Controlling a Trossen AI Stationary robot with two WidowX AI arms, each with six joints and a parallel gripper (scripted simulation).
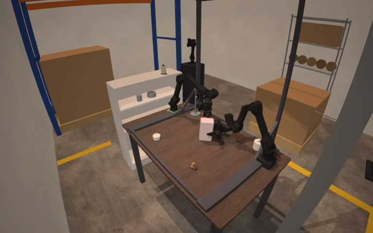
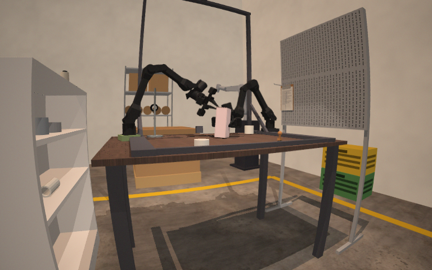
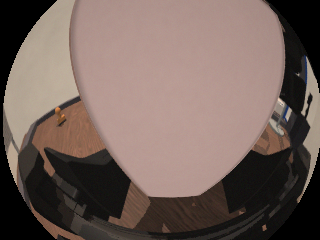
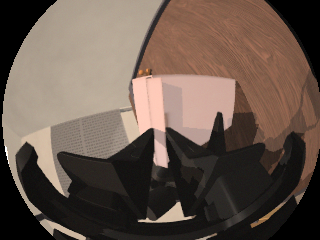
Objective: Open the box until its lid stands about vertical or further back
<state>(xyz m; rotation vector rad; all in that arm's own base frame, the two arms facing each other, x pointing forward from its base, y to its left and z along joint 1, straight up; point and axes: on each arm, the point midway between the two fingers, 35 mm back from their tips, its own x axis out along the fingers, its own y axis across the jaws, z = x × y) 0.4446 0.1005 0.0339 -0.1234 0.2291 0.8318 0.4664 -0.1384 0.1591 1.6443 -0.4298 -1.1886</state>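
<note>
Right now the pale pink carton is 3 cm ahead of my left hand, 2 cm to the right of it and 3 cm above it.
</note>
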